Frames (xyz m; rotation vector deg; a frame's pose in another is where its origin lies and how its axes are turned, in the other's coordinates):
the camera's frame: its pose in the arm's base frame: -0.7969 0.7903 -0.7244 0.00 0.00 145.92
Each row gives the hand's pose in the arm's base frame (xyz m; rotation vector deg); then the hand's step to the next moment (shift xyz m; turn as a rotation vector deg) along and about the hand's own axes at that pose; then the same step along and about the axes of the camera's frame.
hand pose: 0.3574 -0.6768 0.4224 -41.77 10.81 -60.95
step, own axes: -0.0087 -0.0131 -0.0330 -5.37 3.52 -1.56
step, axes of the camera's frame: 0.0182 0.0258 -0.0184 3.40 -3.53 -4.44
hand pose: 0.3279 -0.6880 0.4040 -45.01 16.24 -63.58
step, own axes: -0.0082 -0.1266 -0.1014 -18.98 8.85 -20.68
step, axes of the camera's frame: 0.0882 0.1356 0.0146 17.21 -0.28 -23.88
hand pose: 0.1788 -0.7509 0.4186 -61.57 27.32 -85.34
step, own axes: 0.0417 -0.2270 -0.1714 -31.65 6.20 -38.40
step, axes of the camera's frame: 0.2000 0.1742 0.1110 35.84 3.22 -34.92
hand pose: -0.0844 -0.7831 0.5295 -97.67 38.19 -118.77
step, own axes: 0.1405 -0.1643 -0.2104 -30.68 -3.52 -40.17
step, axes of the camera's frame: 0.2376 0.0628 0.1749 41.62 -2.07 -28.82
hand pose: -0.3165 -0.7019 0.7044 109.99 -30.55 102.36
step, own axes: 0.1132 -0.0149 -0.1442 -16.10 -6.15 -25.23
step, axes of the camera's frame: 0.1381 -0.0252 0.1189 25.93 -5.45 -15.22
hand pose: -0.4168 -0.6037 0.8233 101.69 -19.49 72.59
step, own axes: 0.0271 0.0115 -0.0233 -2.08 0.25 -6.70
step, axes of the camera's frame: 0.0190 -0.0102 0.0307 6.86 -0.90 -1.20
